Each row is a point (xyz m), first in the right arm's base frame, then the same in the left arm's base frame.
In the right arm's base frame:
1: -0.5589 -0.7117 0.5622
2: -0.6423 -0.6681 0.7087
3: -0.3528 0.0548 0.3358
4: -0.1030 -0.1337 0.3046
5: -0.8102 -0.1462 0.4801
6: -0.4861 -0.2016 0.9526
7: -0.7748 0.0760 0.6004
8: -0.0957 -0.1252 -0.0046
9: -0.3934 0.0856 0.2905
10: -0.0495 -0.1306 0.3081
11: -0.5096 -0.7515 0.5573
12: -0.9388 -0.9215 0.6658
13: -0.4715 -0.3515 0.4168
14: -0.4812 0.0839 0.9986
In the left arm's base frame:
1: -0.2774 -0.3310 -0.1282
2: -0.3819 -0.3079 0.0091
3: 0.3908 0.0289 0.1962
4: 0.4742 -0.2423 0.0605
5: -0.1015 0.1930 0.1619
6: -0.1397 -0.2709 0.5005
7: -0.0148 0.2373 0.3977
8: 0.6340 -0.1137 -0.1711
9: 0.4018 0.0941 0.1797
10: 0.5107 -0.2811 0.0670
11: -0.2630 -0.3865 -0.1557
12: -0.7017 -0.2111 -0.1966
13: 0.0491 -0.1387 -0.0061
14: -0.0033 -0.1390 0.7188

